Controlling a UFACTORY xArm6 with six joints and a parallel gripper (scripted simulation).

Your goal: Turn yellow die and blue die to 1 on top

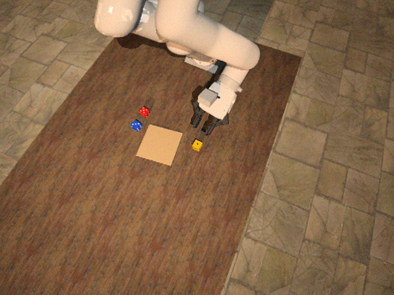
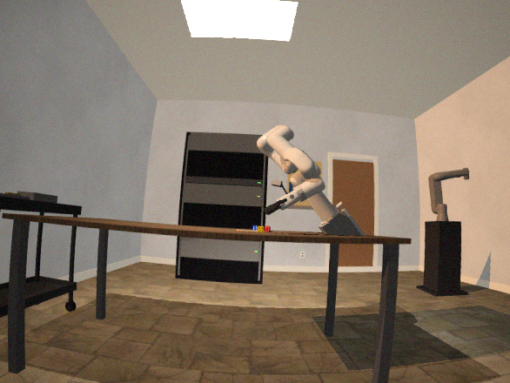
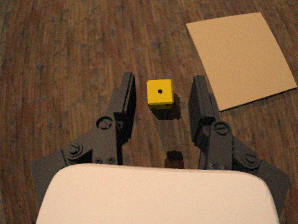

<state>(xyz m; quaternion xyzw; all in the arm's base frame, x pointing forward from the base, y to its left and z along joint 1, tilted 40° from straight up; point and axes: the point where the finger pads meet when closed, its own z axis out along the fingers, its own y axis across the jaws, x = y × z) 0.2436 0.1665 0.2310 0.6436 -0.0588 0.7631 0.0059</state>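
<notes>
Right now the yellow die is 9 cm below my hand and 4 cm ahead of it. Also, from my hand: red die: 26 cm to the right, 9 cm below, 1 cm ahead; tan mat: 13 cm to the right, 11 cm below, 10 cm ahead; blue die: 25 cm to the right, 9 cm below, 8 cm ahead.
</notes>
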